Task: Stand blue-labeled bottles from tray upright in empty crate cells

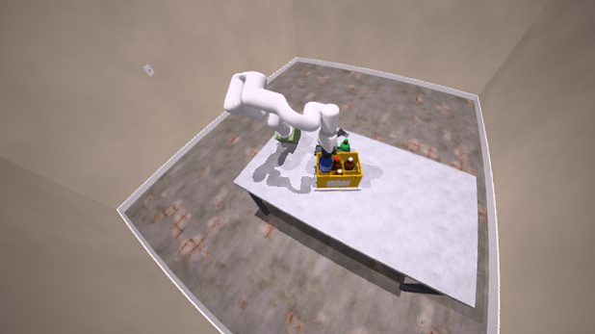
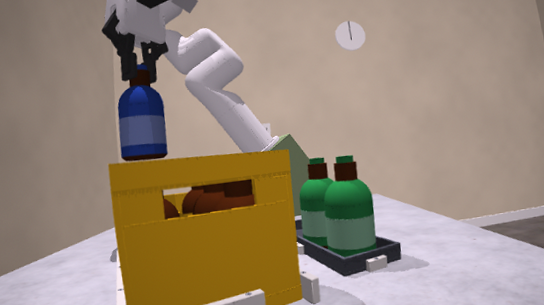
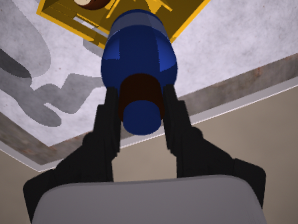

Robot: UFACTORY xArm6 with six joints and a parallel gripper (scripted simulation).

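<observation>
Now: hand 70 mm above the blue-labeled bottle. From my hand the other things lie so: dark tray 60 mm behind, 290 mm to the left, 320 mm below; yellow crate 60 mm ahead, 80 mm to the left, 250 mm below.
</observation>
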